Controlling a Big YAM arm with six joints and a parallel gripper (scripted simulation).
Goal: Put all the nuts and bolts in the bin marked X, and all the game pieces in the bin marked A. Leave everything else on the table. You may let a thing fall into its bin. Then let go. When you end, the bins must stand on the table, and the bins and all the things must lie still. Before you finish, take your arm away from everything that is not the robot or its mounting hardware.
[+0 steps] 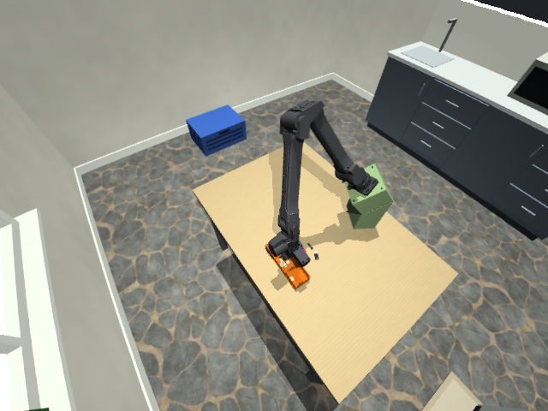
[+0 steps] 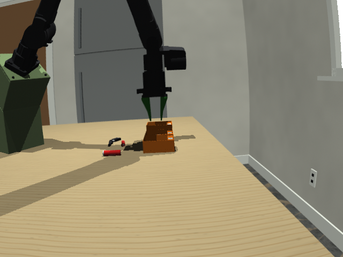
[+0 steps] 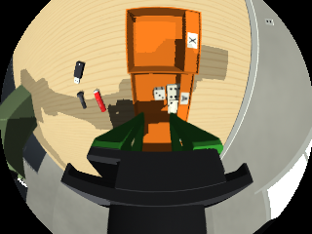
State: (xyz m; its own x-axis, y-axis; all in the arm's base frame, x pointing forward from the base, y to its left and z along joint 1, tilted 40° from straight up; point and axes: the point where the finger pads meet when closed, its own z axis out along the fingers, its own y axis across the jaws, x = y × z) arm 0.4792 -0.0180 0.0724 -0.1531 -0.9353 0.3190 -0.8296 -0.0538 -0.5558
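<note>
My gripper is now 50 mm above the orange three-compartment bin tray and 10 mm short of it. Also, from my hand: white domino (60 mm below, 30 mm ahead, 10 mm to the right); then dark bolt (150 mm behind, 70 mm below, 30 mm to the left); then white die (60 mm below, 10 mm ahead).
</note>
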